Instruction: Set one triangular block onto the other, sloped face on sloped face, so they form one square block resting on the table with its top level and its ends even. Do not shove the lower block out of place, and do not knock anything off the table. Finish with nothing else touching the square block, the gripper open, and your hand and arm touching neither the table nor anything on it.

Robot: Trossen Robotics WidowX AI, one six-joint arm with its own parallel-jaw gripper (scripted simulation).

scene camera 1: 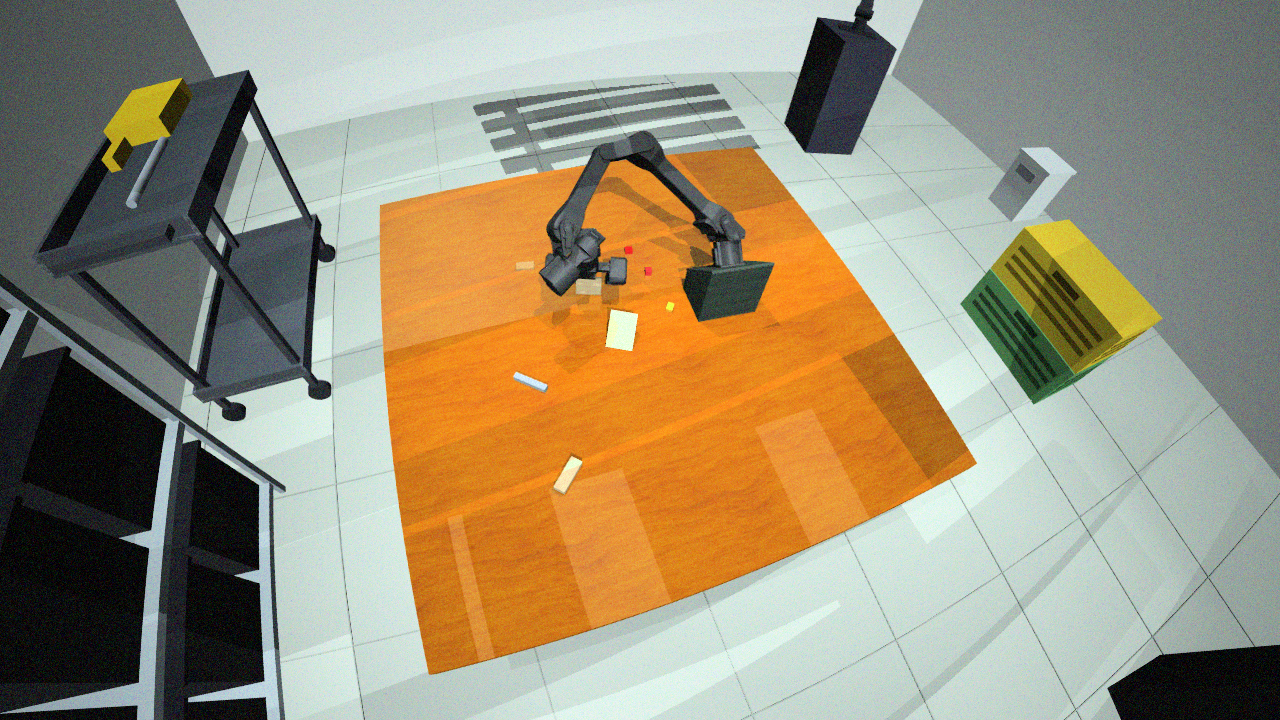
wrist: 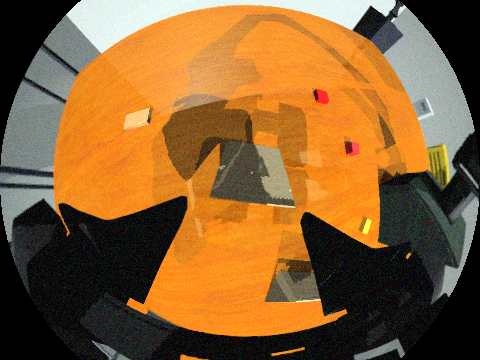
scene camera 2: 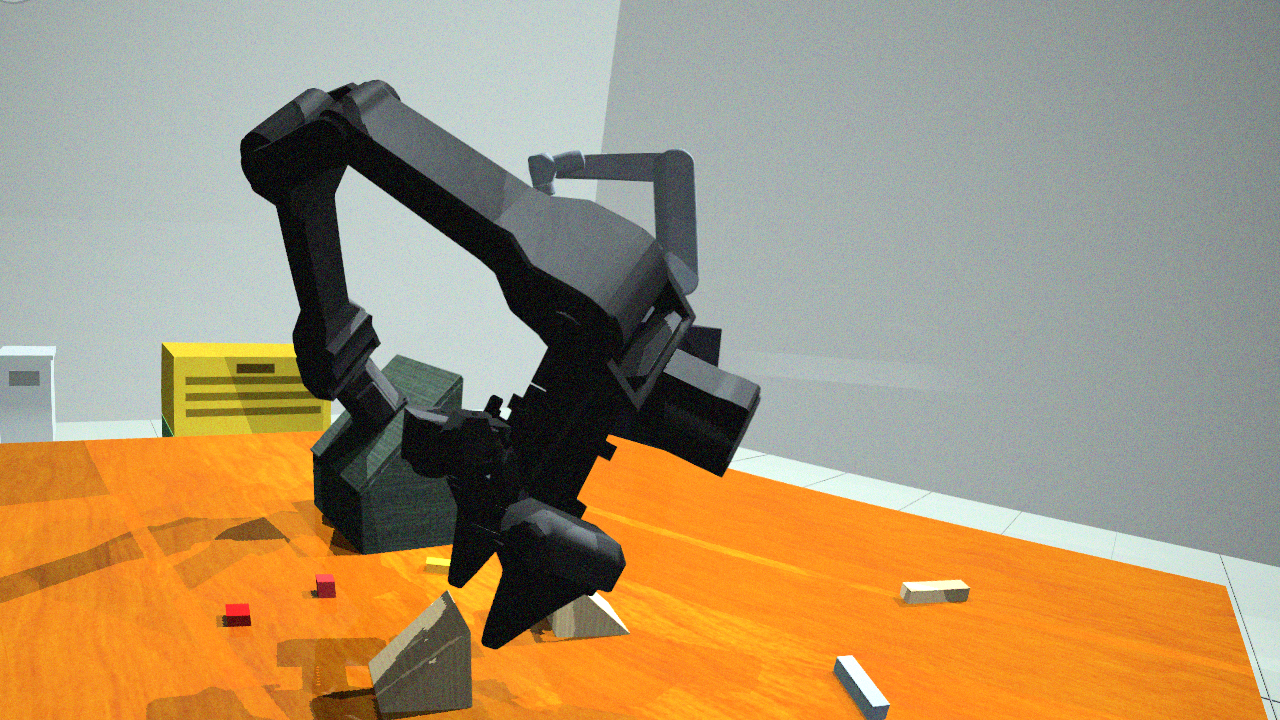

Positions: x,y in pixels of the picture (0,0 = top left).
Labels:
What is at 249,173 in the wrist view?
A block.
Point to a beige bar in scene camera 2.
954,590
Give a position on a block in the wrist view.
290,287

